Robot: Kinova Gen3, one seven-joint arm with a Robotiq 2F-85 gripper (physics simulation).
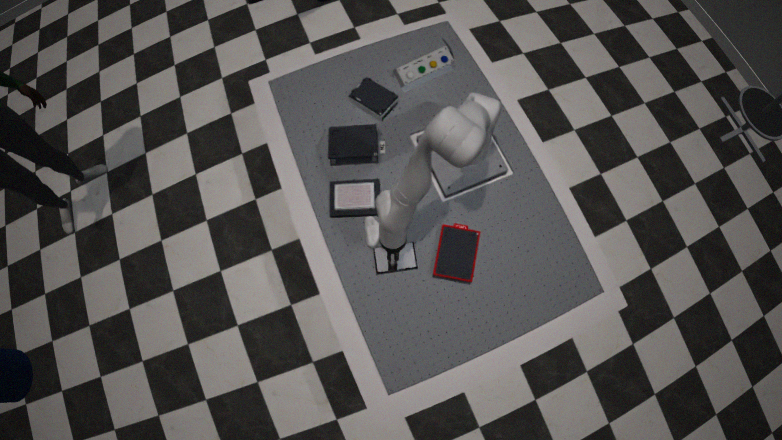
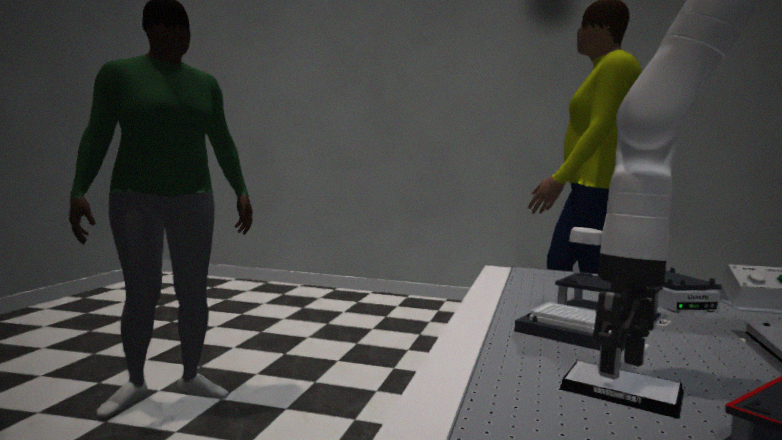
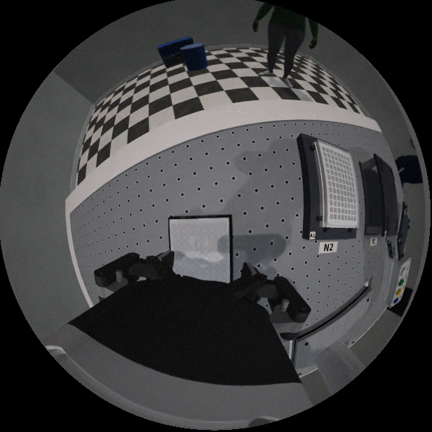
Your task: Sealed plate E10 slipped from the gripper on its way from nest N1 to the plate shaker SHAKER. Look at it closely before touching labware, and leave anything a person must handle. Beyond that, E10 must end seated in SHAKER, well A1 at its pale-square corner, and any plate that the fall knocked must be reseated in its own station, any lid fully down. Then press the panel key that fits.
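Frame: origin at the arm's base, x ahead, y left, z up, level; millimetres.
Seen in the pictures: gripper, fingertip midpoint: (image 1: pixel 393 253) (image 2: pixel 621 370).
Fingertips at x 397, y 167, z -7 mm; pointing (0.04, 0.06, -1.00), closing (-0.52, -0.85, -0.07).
A point is followed by its place in that frame.
A black-edged plate with a pale seal (image 1: pixel 406 256) {x 368, y 194, z -14 mm} (image 2: pixel 650 386) {x 369, y 189, z -15 mm} (image 3: pixel 200 234) lies flat on the perforated deck, outside any station. Its side label is too blurred to read. My gripper (image 1: pixel 393 263) {x 397, y 167, z -7 mm} (image 2: pixel 622 368) {x 397, y 167, z -7 mm} (image 3: pixel 207 264) is open and empty, fingers pointing down, low at this plate; contact cannot be told. A lidded-looking plate (image 1: pixel 354 195) {x 415, y -56, z 8 mm} (image 2: pixel 563 315) {x 440, y -32, z 7 mm} (image 3: pixel 341 185) lies in nest N2 (image 1: pixel 354 213) {x 442, y -8, z -9 mm} (image 2: pixel 546 329) {x 467, y -16, z -14 mm} (image 3: pixel 310 190); its exact seating is unclear. SHAKER (image 1: pixel 374 97) {x 185, y -344, z 26 mm} (image 2: pixel 693 301) {x 163, y -286, z -6 mm} stands farther back, with no plate visible on it. The key panel (image 1: pixel 415 72) {x 5, y -365, z 33 mm} (image 2: pixel 749 292) {x 45, y -347, z 8 mm} (image 3: pixel 401 282) has white, green, yellow and blue keys.
A raised dark stand (image 1: pixel 353 143) {x 334, y -214, z 30 mm} (image 2: pixel 584 282) {x 377, y -214, z 29 mm} is between N2 and the shaker. A red-edged dark station (image 1: pixel 456 253) {x 234, y 268, z 11 mm} (image 2: pixel 765 403) {x 287, y 269, z 11 mm} is beside the sealed plate. A person in green (image 2: pixel 158 125) (image 3: pixel 287 27) and one in yellow (image 2: pixel 593 120) stand beyond the deck edge.
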